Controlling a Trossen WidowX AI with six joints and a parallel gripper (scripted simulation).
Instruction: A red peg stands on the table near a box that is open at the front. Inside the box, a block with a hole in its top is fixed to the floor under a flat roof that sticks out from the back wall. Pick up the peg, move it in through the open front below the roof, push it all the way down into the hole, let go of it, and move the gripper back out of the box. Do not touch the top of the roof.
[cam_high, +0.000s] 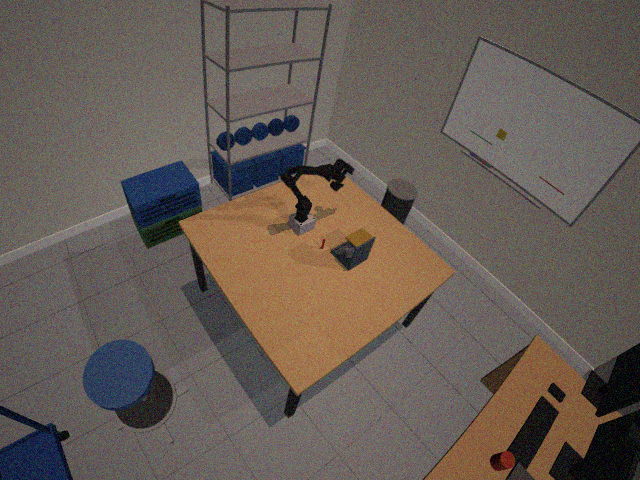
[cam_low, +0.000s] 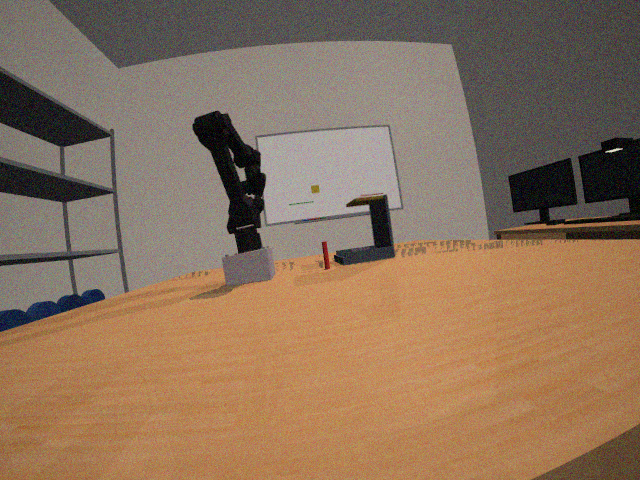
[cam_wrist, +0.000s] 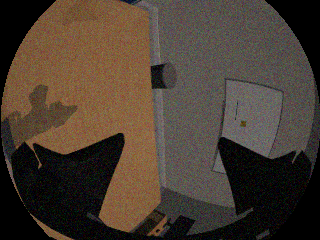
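Now: gripper tip 14 cm short of the red peg, 38 cm to the left of it and 23 cm above it. Also, from my gripper tip: yellow roof: 32 cm ahead, 31 cm to the right, 7 cm below; box back wall: 37 cm ahead, 32 cm to the right, 16 cm below.
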